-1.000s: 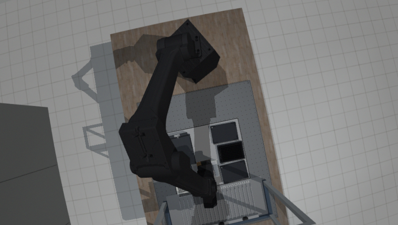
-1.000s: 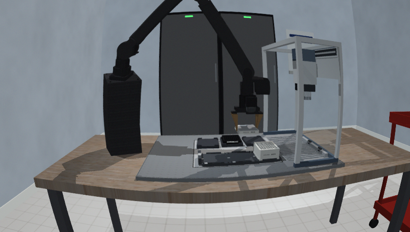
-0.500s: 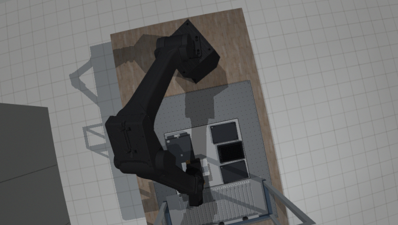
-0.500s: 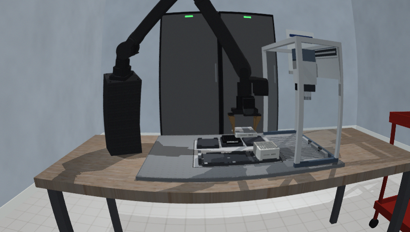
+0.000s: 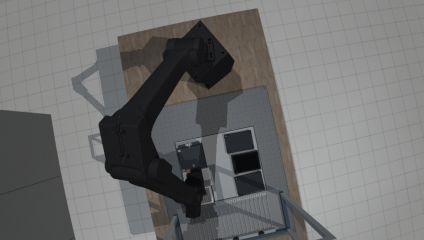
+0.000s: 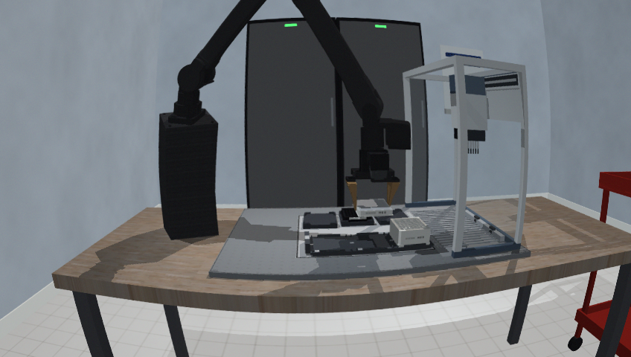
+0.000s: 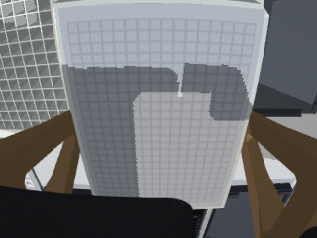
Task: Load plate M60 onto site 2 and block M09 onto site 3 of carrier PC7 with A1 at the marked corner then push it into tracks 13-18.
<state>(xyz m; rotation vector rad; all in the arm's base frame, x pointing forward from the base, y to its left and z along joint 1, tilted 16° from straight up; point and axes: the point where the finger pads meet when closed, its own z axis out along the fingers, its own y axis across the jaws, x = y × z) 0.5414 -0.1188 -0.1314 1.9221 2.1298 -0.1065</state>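
My hand is 10 mm to the left of the dark carrier PC7 and 80 mm above it. Round my hand: black 96-well plate M06 (30 mm behind, 250 mm to the left, 80 mm below); nest S3 (80 mm ahead, 260 mm to the left, 90 mm below); nest S1 (140 mm behind, 230 mm to the left, 90 mm below).
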